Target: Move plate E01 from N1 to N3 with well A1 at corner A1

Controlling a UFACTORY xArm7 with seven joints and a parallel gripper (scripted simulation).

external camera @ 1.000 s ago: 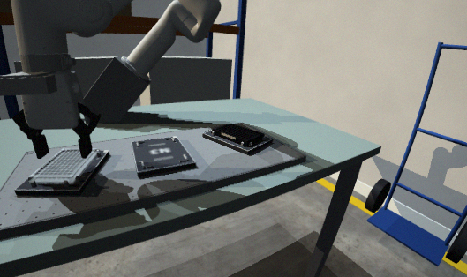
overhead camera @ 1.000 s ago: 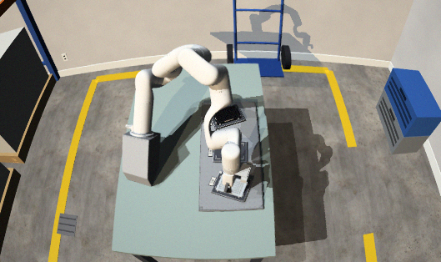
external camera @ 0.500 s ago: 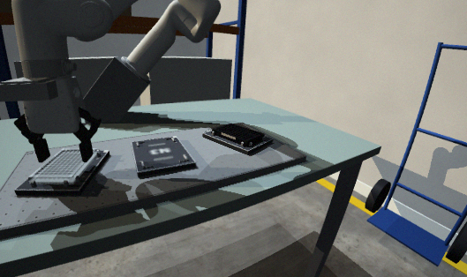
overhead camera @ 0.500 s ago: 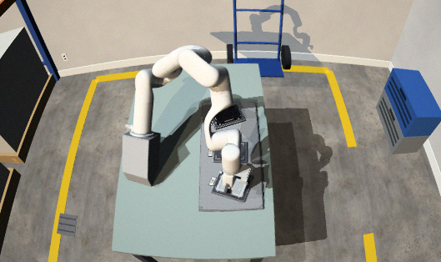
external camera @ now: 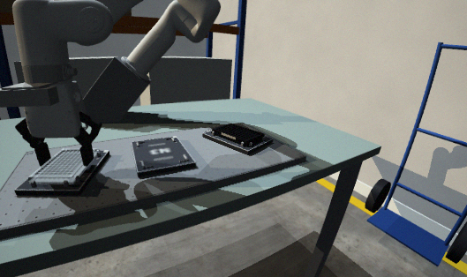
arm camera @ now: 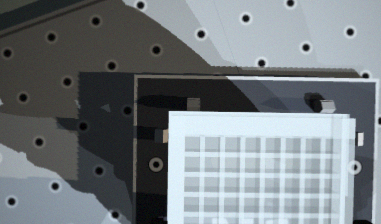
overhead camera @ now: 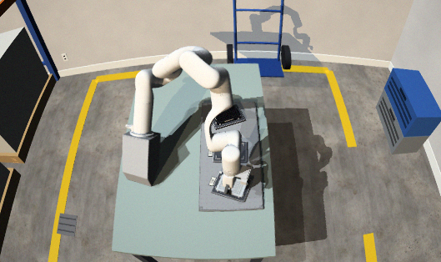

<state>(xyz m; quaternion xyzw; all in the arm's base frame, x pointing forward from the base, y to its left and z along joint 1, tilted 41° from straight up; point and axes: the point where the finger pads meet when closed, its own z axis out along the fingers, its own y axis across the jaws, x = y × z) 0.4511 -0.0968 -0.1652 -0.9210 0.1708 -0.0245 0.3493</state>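
Right now the clear well plate E01 is 1 cm below my hand. Round my hand: landing nest N3: 20 cm to the left, 2 cm below, 1 cm behind; nest N1: 2 cm below; black plate E07: 42 cm to the left, 4 cm behind, 1 cm below.
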